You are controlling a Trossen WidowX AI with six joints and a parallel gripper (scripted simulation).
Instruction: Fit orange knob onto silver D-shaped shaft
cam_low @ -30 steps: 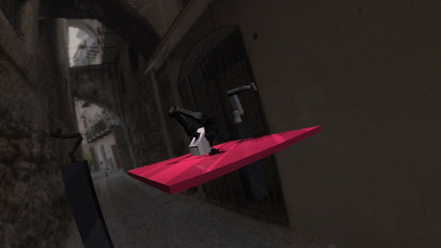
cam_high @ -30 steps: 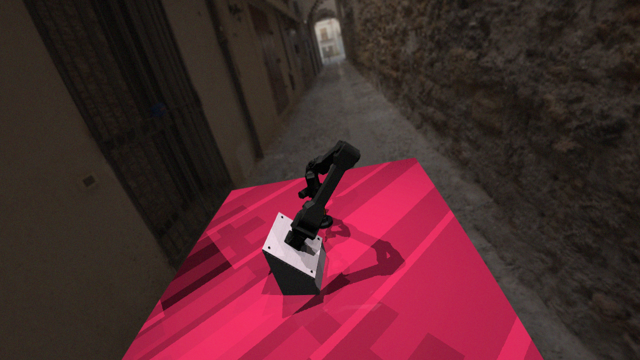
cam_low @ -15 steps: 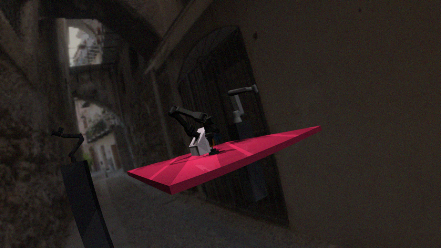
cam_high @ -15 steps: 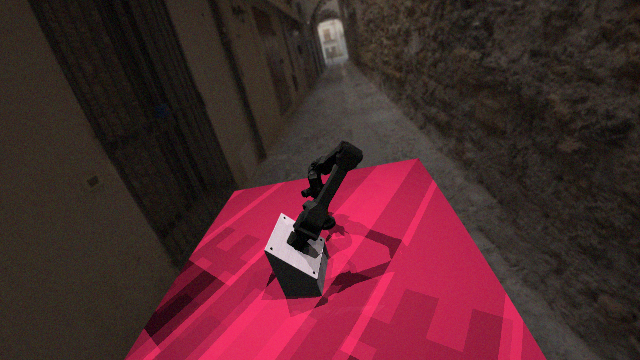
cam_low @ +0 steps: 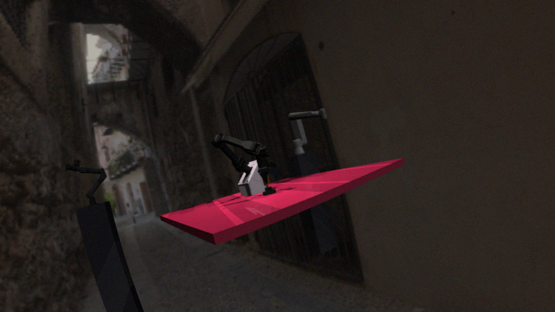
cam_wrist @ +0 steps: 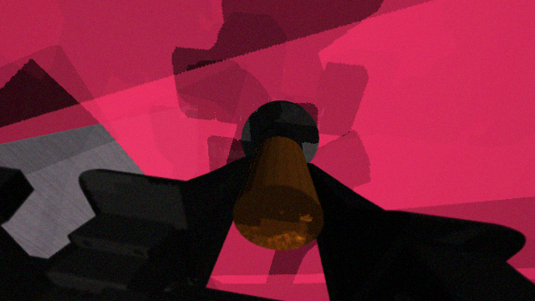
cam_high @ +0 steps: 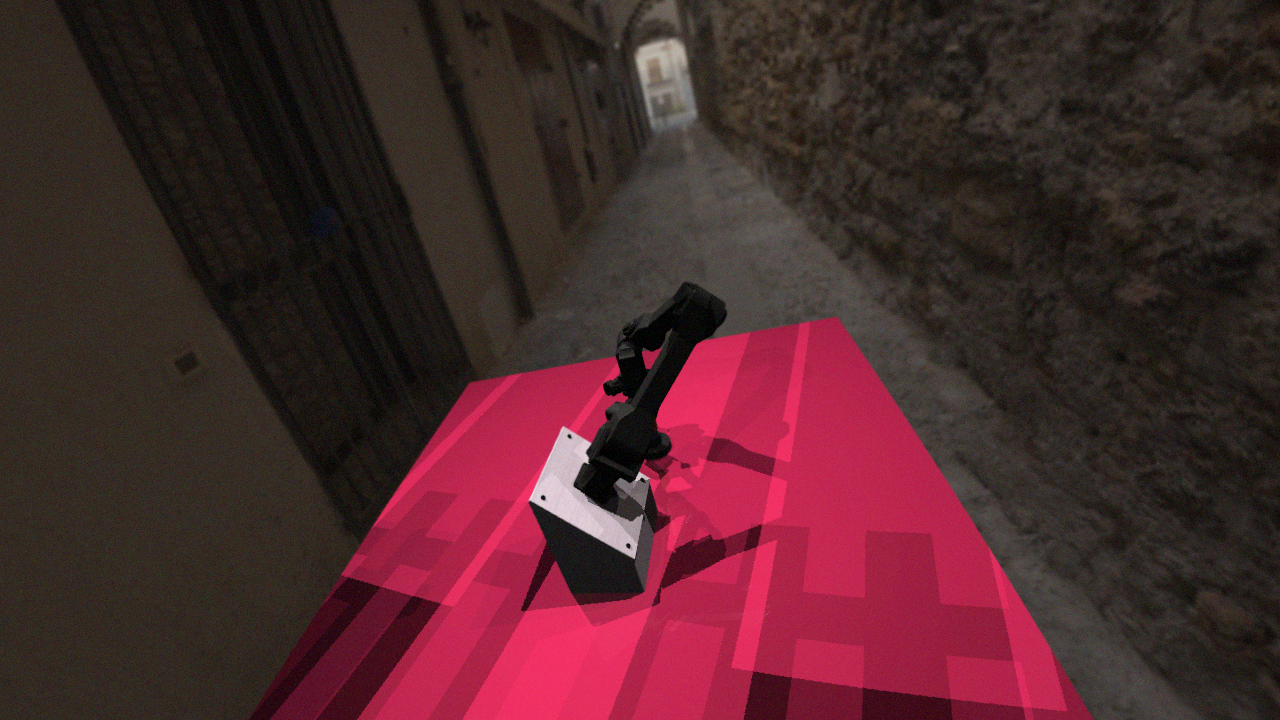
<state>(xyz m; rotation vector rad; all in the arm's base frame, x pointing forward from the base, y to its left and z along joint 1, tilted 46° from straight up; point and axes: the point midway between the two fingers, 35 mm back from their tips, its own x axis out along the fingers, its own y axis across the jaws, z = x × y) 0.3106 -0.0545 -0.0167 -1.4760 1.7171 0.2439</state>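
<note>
Now: the orange knob 30 mm above my gripper tip. The rest, counted from my gripper tip: dark round pedestal 40 mm below.
</note>
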